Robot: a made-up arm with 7 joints. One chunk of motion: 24 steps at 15 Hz.
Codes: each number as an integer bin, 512 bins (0 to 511) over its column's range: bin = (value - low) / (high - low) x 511, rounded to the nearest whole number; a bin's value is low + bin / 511 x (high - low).
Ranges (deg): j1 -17..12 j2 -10..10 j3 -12..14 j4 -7..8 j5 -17..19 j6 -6..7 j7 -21..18
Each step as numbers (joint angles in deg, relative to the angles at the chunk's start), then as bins.
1 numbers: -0.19 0.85 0.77 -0.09 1.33 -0.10 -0.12
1 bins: 296 277 251 235 260 232 274
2 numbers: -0.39 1.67 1.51 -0.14 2.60 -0.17 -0.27
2 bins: 293 298 266 234 278 229 272
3 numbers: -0.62 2.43 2.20 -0.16 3.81 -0.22 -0.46
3 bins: 289 318 279 233 295 227 269
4 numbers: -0.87 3.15 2.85 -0.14 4.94 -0.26 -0.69
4 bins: 284 336 292 234 311 226 266
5 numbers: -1.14 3.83 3.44 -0.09 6.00 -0.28 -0.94
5 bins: 279 353 303 235 326 225 263
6 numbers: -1.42 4.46 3.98 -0.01 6.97 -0.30 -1.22
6 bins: 275 369 314 238 340 224 259
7 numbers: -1.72 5.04 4.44 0.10 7.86 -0.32 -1.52
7 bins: 269 384 323 242 353 223 255
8 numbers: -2.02 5.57 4.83 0.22 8.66 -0.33 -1.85
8 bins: 264 398 331 246 364 223 251
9 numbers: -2.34 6.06 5.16 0.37 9.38 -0.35 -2.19
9 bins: 258 410 337 251 374 222 246
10 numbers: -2.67 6.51 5.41 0.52 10.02 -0.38 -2.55
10 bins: 253 422 342 256 384 221 242
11 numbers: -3.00 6.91 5.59 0.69 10.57 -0.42 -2.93
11 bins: 247 432 346 262 391 219 237
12 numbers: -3.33 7.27 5.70 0.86 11.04 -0.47 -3.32
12 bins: 241 441 348 268 398 217 232
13 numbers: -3.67 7.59 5.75 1.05 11.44 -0.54 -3.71
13 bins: 235 449 349 274 404 215 227
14 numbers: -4.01 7.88 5.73 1.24 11.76 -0.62 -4.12
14 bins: 229 457 348 281 408 211 221
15 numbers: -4.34 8.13 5.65 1.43 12.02 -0.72 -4.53
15 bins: 223 463 347 287 412 208 216
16 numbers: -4.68 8.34 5.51 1.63 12.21 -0.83 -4.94
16 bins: 217 469 344 294 415 203 210
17 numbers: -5.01 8.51 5.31 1.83 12.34 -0.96 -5.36
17 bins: 211 473 340 301 416 198 205
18 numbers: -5.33 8.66 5.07 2.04 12.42 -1.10 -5.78
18 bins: 206 477 335 308 418 193 199
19 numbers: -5.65 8.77 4.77 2.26 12.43 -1.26 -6.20
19 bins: 200 480 330 315 418 186 194
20 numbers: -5.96 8.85 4.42 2.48 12.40 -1.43 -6.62
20 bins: 195 482 323 323 417 180 188
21 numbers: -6.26 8.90 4.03 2.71 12.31 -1.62 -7.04
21 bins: 189 483 315 331 416 172 183
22 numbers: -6.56 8.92 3.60 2.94 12.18 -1.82 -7.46
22 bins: 184 483 307 339 414 164 177
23 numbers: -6.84 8.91 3.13 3.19 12.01 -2.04 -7.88
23 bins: 179 483 297 347 412 156 172
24 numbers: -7.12 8.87 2.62 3.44 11.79 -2.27 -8.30
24 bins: 174 482 287 356 409 147 166
